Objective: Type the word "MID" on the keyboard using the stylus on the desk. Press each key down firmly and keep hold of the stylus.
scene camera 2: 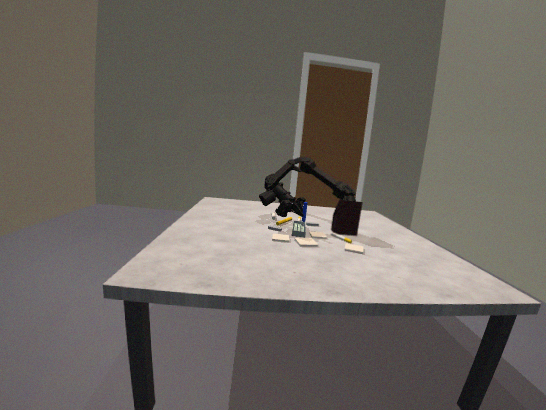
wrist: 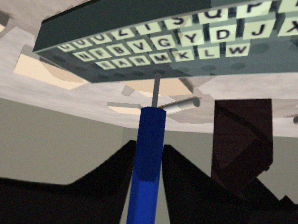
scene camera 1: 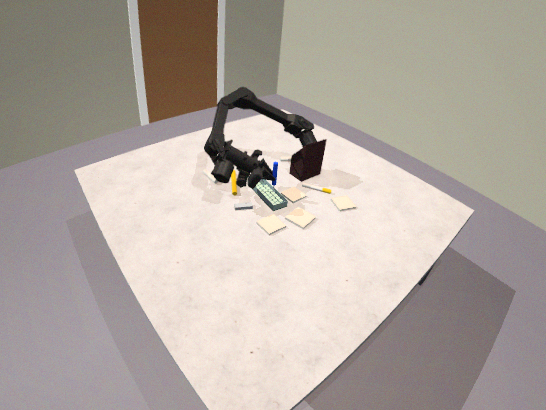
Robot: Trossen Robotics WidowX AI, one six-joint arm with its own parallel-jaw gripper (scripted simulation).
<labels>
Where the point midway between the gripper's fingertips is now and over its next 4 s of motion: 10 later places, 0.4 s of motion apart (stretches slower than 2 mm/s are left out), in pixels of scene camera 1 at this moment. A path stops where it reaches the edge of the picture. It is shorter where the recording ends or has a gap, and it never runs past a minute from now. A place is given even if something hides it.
My gripper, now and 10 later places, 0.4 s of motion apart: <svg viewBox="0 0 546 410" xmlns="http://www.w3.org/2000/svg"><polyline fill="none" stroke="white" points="274,178 274,179 274,180 274,181 274,181 274,172 265,168 258,164 256,162 256,167 256,170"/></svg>
</labels>
